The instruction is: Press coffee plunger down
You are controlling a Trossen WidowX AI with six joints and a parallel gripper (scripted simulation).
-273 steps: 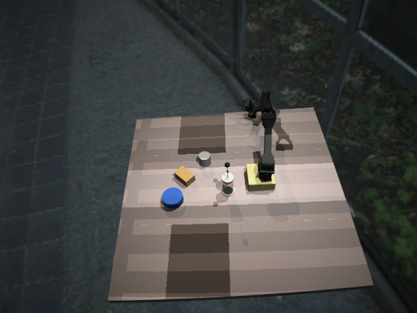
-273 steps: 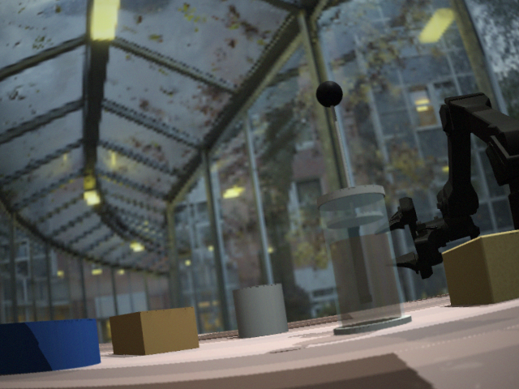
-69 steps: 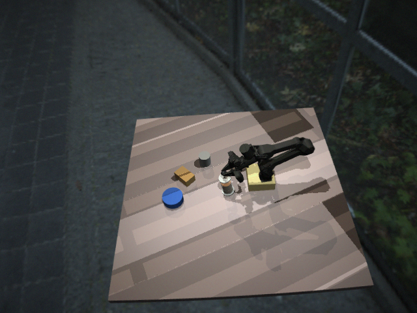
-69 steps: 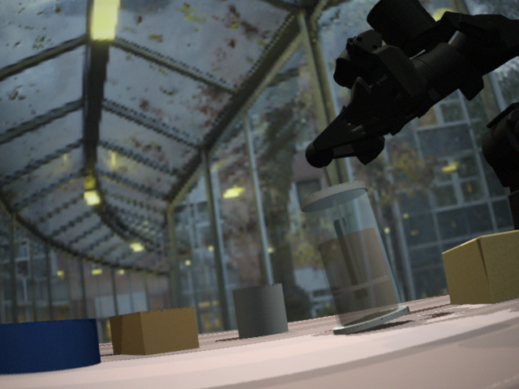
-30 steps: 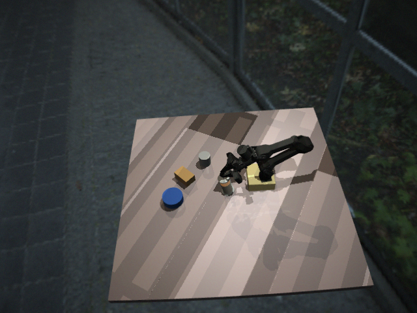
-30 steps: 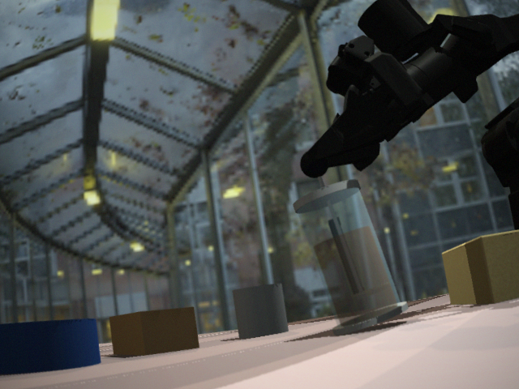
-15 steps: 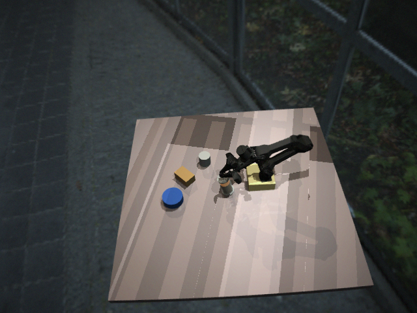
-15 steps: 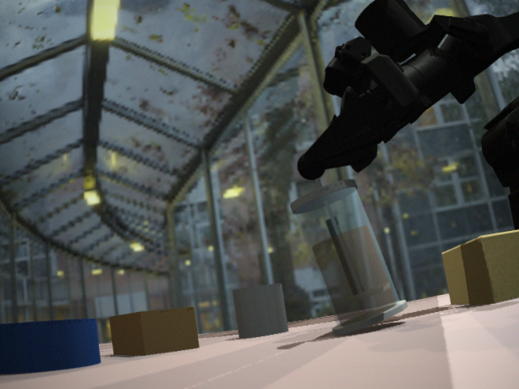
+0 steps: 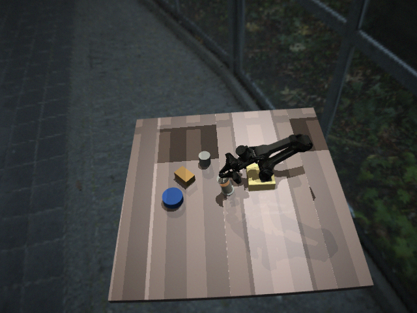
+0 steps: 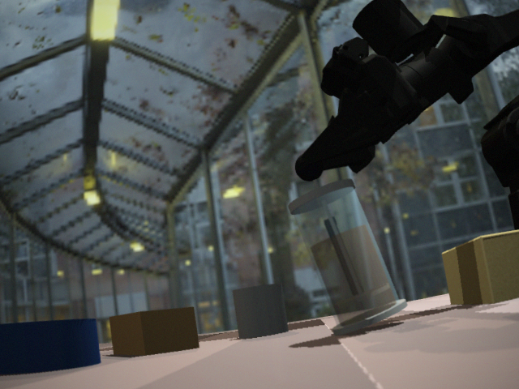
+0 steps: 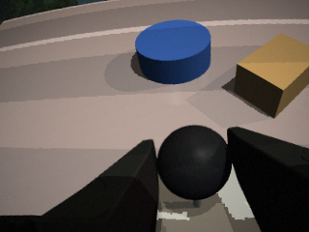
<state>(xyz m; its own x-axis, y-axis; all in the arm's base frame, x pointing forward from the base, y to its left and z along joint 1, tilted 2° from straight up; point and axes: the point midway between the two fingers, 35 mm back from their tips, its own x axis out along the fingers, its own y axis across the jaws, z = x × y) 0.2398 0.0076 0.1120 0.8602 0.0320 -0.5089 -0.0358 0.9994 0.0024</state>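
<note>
My gripper tip is 80 mm above the glass coffee press, 30 mm past it and 20 mm to the left of it. From my gripper tip the other things lie so: blue disc (280 mm ahead, 150 mm below).
</note>
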